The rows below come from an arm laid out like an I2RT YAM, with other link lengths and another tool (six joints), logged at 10 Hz.
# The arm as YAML. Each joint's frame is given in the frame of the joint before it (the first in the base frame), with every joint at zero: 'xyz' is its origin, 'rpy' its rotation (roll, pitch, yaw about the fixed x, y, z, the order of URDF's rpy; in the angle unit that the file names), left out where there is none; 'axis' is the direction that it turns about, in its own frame. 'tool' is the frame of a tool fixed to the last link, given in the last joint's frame.
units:
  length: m
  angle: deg
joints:
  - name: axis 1
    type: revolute
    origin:
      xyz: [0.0, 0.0, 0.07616]
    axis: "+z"
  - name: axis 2
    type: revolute
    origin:
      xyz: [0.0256, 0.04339, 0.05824]
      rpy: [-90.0, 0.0, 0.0]
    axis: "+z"
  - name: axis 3
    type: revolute
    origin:
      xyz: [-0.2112, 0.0, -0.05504]
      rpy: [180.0, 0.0, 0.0]
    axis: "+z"
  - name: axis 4
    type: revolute
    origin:
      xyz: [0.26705, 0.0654, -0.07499]
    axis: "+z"
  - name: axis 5
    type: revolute
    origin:
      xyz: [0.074, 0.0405, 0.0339]
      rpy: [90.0, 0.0, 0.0]
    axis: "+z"
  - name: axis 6
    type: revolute
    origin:
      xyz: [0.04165, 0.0, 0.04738]
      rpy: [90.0, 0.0, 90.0]
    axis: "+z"
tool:
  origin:
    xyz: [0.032, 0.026, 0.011]
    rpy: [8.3, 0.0, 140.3]
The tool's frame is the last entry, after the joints.
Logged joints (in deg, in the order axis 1, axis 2, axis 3, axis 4, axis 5, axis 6), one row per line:
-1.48, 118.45, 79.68, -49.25, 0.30, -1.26
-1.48, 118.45, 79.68, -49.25, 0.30, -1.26
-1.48, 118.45, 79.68, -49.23, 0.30, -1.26
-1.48, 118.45, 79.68, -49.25, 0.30, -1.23
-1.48, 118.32, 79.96, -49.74, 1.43, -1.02
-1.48, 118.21, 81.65, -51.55, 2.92, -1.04
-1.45, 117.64, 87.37, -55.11, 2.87, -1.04
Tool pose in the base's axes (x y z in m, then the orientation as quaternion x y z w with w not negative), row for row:
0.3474, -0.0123, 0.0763, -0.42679, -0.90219, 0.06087, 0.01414
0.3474, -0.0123, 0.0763, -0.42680, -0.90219, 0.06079, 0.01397
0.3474, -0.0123, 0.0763, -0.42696, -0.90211, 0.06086, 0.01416
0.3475, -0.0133, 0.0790, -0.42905, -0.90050, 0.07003, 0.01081
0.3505, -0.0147, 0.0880, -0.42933, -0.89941, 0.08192, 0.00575
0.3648, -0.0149, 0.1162, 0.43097, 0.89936, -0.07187, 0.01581
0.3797, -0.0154, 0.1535, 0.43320, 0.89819, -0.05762, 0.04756
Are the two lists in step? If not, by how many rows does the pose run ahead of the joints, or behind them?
The pose runs 1 row ahead of the joints: the pose in row i belongs to the joints in row i + 1.
